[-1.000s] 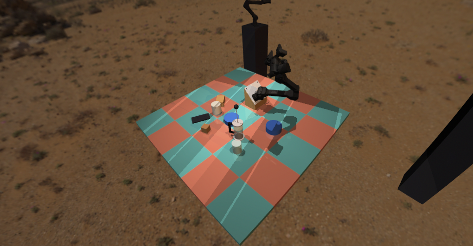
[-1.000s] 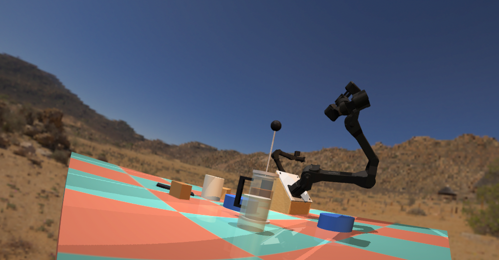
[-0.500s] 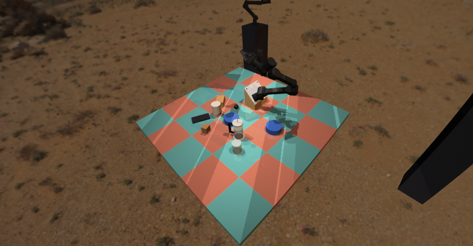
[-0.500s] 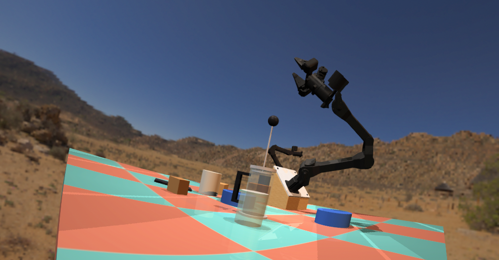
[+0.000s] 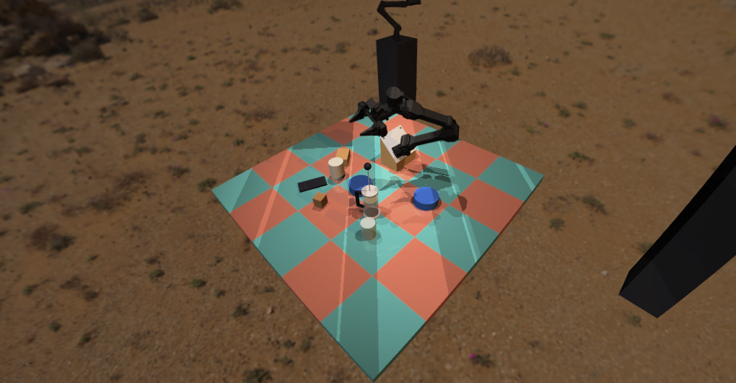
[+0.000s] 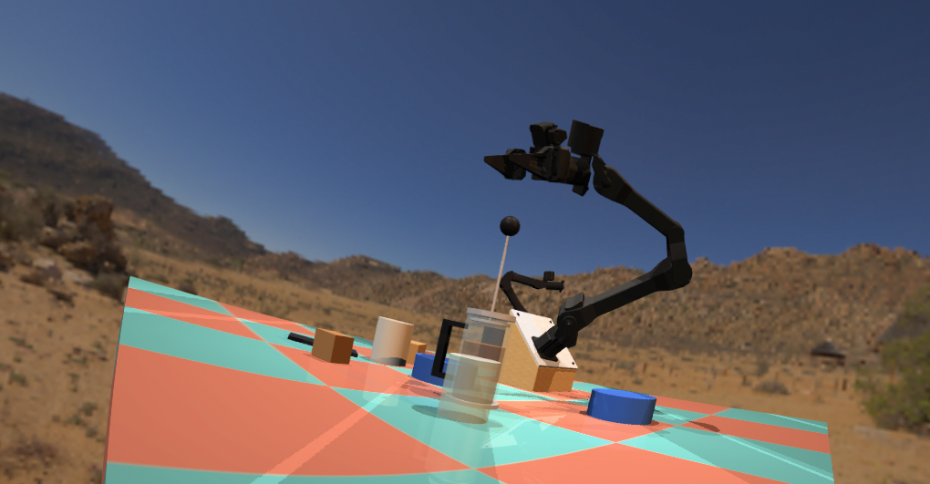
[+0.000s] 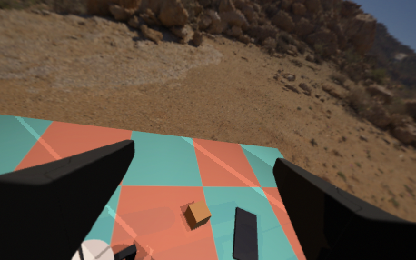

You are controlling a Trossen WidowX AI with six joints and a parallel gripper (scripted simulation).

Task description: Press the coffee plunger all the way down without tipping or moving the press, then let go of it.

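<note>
My gripper tip is 3 cm short of the coffee press, 7 cm to the right of it and 28 cm above it. Also, from my gripper tip: cream cup: 3 cm behind, 25 cm to the right, 37 cm below.
</note>
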